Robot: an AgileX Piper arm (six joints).
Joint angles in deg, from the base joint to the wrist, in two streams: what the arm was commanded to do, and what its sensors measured. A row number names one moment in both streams.
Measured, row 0:
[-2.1, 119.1, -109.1, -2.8, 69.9, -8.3]
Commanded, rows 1 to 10:
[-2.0, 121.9, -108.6, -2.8, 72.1, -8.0]
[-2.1, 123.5, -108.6, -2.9, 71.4, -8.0]
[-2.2, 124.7, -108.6, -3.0, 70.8, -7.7]
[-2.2, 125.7, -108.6, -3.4, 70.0, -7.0]
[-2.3, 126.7, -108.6, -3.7, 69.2, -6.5]
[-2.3, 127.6, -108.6, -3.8, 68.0, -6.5]
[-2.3, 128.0, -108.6, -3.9, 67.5, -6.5]
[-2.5, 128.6, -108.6, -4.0, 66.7, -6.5]
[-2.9, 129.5, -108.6, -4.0, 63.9, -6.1]
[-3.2, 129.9, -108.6, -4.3, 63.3, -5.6]
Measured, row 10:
[-2.5, 129.3, -109.0, -3.5, 64.8, -6.4]
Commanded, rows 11 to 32:
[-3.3, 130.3, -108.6, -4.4, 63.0, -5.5]
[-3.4, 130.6, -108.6, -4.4, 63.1, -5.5]
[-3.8, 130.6, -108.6, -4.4, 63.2, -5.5]
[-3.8, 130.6, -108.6, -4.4, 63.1, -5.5]
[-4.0, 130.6, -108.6, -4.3, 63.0, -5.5]
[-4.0, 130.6, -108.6, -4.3, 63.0, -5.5]
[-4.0, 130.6, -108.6, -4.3, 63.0, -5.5]
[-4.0, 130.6, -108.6, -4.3, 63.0, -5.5]
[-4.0, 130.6, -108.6, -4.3, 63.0, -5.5]
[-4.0, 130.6, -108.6, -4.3, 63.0, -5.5]
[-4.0, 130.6, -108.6, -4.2, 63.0, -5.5]
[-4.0, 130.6, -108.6, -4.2, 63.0, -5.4]
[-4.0, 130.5, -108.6, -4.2, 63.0, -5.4]
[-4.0, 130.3, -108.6, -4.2, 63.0, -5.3]
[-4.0, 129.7, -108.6, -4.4, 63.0, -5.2]
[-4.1, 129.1, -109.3, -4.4, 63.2, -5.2]
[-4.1, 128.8, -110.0, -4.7, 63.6, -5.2]
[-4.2, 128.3, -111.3, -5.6, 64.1, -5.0]
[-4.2, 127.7, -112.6, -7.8, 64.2, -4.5]
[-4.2, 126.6, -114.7, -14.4, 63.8, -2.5]
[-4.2, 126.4, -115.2, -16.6, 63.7, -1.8]
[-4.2, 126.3, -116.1, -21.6, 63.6, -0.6]
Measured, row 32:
[-3.8, 126.9, -114.9, -15.1, 63.9, -2.4]
